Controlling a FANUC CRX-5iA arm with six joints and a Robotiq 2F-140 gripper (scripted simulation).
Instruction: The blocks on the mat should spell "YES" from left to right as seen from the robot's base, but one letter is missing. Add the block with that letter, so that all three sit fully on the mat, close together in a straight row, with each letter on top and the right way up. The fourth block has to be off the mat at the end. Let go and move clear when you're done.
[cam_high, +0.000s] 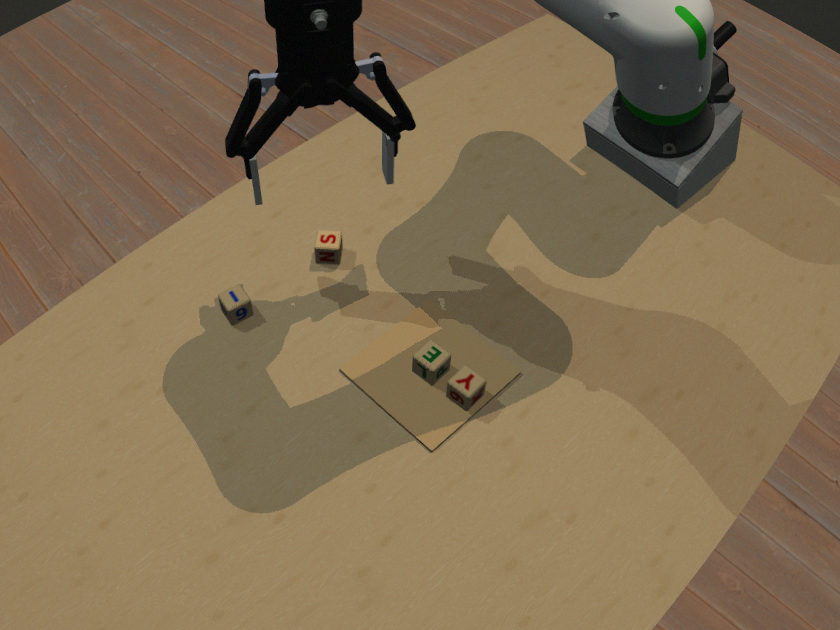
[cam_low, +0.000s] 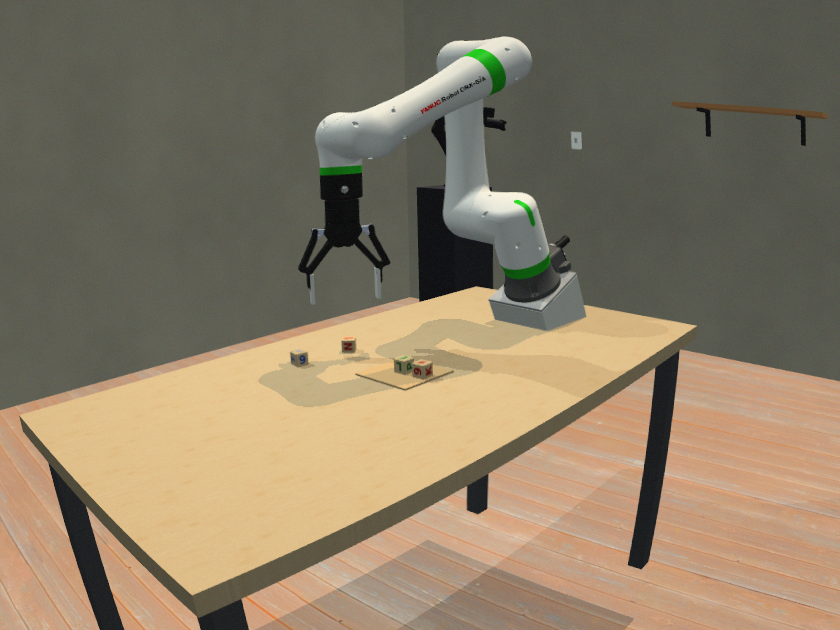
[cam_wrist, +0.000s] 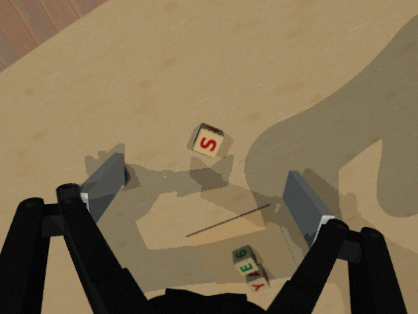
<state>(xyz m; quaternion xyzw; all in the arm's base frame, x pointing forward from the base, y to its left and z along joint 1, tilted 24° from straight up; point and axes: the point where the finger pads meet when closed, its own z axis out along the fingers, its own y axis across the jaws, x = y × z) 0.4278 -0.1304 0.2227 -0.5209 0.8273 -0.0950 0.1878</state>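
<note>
My gripper is now 11 cm above the S block. Round my hand: mat 21 cm to the left, 12 cm below, 1 cm ahead; then E block 21 cm to the left, 11 cm below, 1 cm ahead; then Y block 25 cm to the left, 11 cm below.
</note>
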